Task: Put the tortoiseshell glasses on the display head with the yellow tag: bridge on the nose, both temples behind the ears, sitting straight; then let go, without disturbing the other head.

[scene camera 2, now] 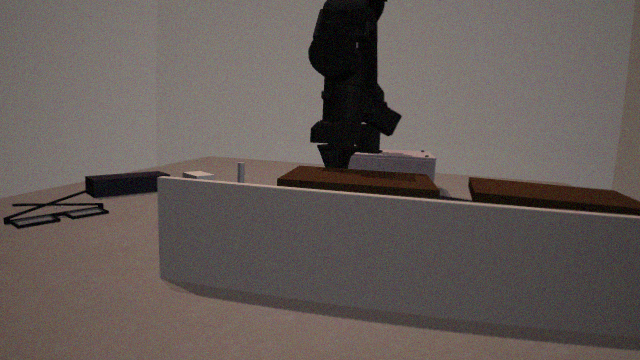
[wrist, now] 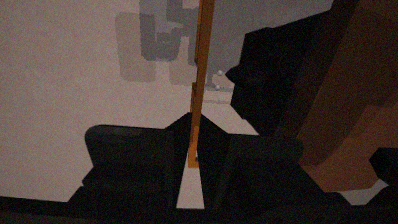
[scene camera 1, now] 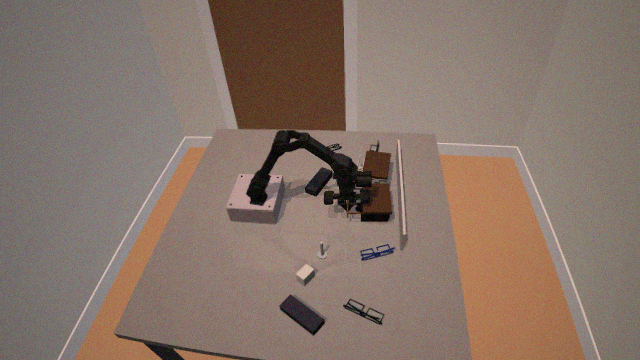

same spot on brown display head: (scene camera 1: 379, 209) = (wrist: 341, 179)
